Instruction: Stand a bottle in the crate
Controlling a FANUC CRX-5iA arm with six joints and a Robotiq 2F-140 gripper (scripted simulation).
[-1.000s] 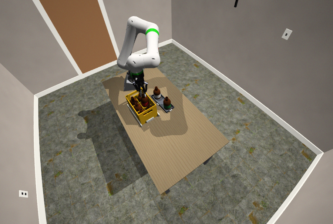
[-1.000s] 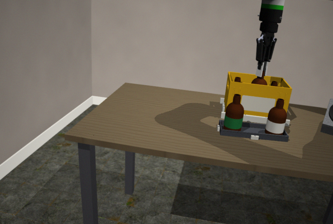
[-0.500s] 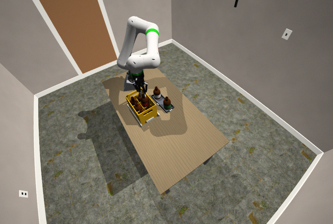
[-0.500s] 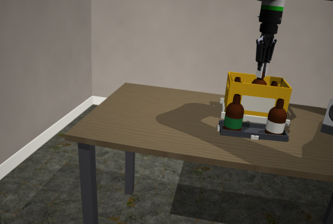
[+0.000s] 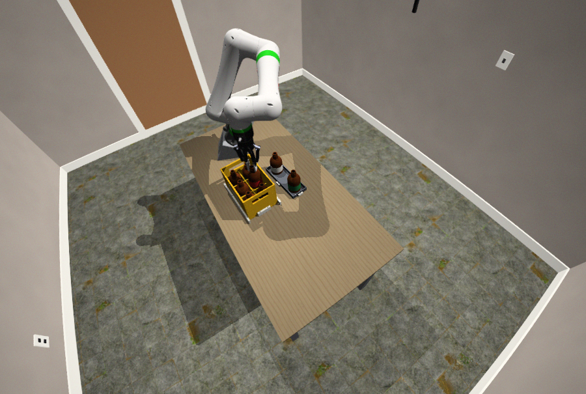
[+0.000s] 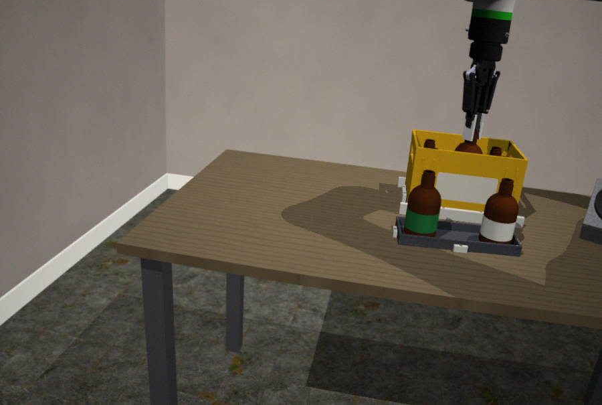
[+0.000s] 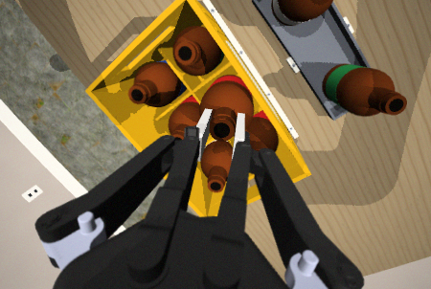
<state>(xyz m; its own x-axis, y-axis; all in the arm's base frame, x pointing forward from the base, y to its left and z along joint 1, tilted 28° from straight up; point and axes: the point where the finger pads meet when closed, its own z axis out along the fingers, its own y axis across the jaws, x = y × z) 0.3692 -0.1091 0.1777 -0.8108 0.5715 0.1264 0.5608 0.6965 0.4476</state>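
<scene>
My gripper is now 1 cm short of the crate, 4 cm to the left of it and 15 cm above it. Also, from my hand: white-banded bottle (8 cm behind, 16 cm to the left, 15 cm below); green-banded bottle (9 cm ahead, 19 cm to the left, 15 cm below); dark grey tray (18 cm to the left, 22 cm below).
</scene>
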